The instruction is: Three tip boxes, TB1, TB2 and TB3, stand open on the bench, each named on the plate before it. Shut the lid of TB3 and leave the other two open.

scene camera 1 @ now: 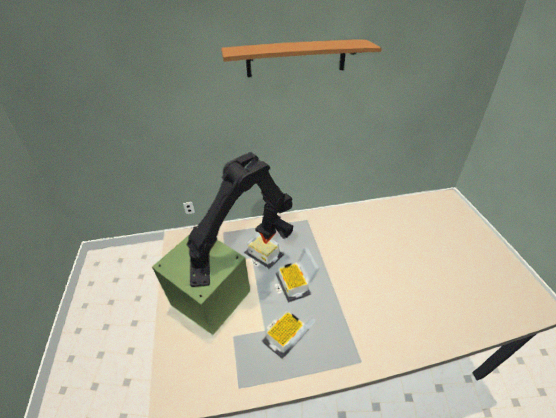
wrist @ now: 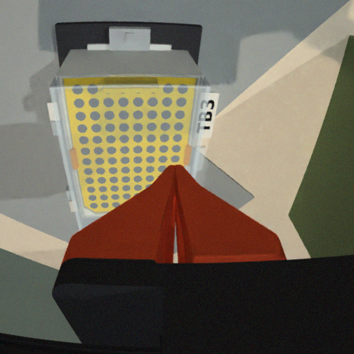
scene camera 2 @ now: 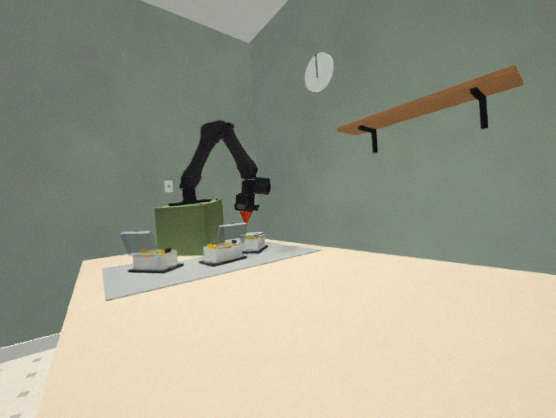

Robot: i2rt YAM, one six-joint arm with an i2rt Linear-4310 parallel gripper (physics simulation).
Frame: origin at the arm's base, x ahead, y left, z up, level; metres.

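Where they show: gripper, fingertip midpoint: (scene camera 1: 265, 242) (scene camera 2: 245, 226); arm's base, link origin: (scene camera 1: 200, 262) (scene camera 2: 190, 203).
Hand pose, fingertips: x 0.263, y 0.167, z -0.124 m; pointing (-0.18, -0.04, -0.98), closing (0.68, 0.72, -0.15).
Observation:
Things, the pixels of their centre, and the offset from my fingertips. Level surfaces: height alone.
- box TB3, body centre: (scene camera 1: 261, 250) (scene camera 2: 250, 241) dx -0.016, dy +0.029, dz -0.079 m
- middle box, body centre: (scene camera 2: 221, 252) (scene camera 1: 290, 280) dx +0.080, dy -0.160, dz -0.085 m
- third box, body centre: (scene camera 1: 283, 329) (scene camera 2: 158, 259) dx +0.009, dy -0.378, dz -0.085 m
- grey mat, surface height: dz -0.118 m
- bench, surface height: dz -0.121 m
The box TB3 (scene camera 1: 269, 255) (scene camera 2: 254, 243) (wrist: 130, 125) stands at the mat's wall end; its name plate (wrist: 206, 115) reads TB3 in the wrist view. Its clear lid (scene camera 1: 256, 245) (scene camera 2: 257, 234) lies down over the yellow tip rack and looks shut; a small gap cannot be ruled out. The middle box (scene camera 1: 293, 280) (scene camera 2: 220, 253) has its lid (scene camera 1: 310, 265) (scene camera 2: 231, 231) upright. The third box (scene camera 1: 284, 331) (scene camera 2: 154, 261) has its lid (scene camera 1: 306, 327) (scene camera 2: 138, 242) raised too. Their plates are too small to read. My gripper (scene camera 1: 266, 242) (scene camera 2: 246, 223) (wrist: 174, 176) is shut and empty, its tips over TB3's lid.
The boxes stand on a grey mat (scene camera 1: 330, 340) (scene camera 2: 120, 288) on the bench (scene camera 1: 415, 270) (scene camera 2: 325, 340). The arm's green base block (scene camera 1: 200, 280) (scene camera 2: 180, 230) (wrist: 330, 175) is beside the mat. A wooden shelf (scene camera 1: 300, 49) (scene camera 2: 430, 103) hangs high on the wall.

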